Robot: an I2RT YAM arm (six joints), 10 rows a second.
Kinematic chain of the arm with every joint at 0, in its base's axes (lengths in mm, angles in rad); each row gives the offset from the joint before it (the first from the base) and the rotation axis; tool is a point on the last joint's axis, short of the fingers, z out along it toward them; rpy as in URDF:
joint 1: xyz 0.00 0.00 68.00 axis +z
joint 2: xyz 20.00 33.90 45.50 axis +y
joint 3: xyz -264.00 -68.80 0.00 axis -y
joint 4: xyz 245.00 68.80 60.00 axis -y
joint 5: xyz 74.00 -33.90 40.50 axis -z
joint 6: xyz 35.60 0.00 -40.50 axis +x
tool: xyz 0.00 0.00 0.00 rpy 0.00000 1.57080 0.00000
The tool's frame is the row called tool.
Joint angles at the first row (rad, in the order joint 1, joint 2, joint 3, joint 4, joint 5, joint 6):
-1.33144 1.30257 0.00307 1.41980 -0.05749 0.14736
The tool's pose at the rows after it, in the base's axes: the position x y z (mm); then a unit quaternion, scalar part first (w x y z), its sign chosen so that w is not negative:
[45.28 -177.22 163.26 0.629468 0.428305 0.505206 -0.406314]
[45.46 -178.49 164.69 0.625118 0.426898 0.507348 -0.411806]
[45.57 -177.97 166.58 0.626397 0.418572 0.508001 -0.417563]
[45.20 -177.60 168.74 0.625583 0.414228 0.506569 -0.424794]
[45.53 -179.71 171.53 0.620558 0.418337 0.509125 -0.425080]
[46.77 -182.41 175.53 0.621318 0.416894 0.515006 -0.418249]
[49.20 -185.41 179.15 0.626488 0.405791 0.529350 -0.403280]
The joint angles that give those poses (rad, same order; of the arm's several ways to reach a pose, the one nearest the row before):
-1.33123 1.28498 0.00908 1.39904 -0.05441 0.13674
-1.33076 1.27343 0.01682 1.37776 -0.04839 0.12287
-1.33034 1.26495 0.01697 1.38204 -0.05272 0.10832
-1.33101 1.24942 0.01841 1.37530 -0.04853 0.09598
-1.33072 1.21655 0.03430 1.31432 -0.04194 0.09281
-1.33061 1.18565 0.05547 1.25262 -0.05719 0.09505
-1.33070 1.16716 0.07843 1.19980 -0.10408 0.09367

